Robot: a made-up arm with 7 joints. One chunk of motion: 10 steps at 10 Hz.
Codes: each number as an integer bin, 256 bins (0 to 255) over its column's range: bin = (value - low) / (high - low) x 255, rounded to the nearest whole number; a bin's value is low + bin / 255 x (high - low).
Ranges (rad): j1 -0.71..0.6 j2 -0.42..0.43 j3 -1..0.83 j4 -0.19..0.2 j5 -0.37..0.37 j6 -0.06..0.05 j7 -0.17..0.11
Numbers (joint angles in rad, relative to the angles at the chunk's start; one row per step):
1: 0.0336 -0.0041 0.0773 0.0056 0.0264 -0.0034 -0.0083
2: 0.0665 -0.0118 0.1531 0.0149 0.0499 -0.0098 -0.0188
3: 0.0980 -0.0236 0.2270 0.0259 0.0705 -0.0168 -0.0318
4: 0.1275 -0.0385 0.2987 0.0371 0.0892 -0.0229 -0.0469
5: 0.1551 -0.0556 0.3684 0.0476 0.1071 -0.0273 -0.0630
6: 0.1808 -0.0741 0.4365 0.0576 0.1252 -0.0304 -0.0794
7: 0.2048 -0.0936 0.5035 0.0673 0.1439 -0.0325 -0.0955
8: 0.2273 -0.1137 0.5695 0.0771 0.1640 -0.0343 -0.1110
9: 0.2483 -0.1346 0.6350 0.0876 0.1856 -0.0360 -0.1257
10: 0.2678 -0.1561 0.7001 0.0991 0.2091 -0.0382 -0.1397
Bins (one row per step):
1: 145 125 150 128 137 131 147
2: 151 122 161 134 145 116 138
3: 157 119 171 141 152 100 126
4: 163 114 181 148 158 86 112
5: 168 109 191 155 164 76 97
6: 173 104 200 162 171 69 83
7: 178 98 210 168 177 64 68
8: 182 92 219 175 184 60 54
9: 187 86 228 182 191 56 40
10: 190 79 237 189 200 51 28

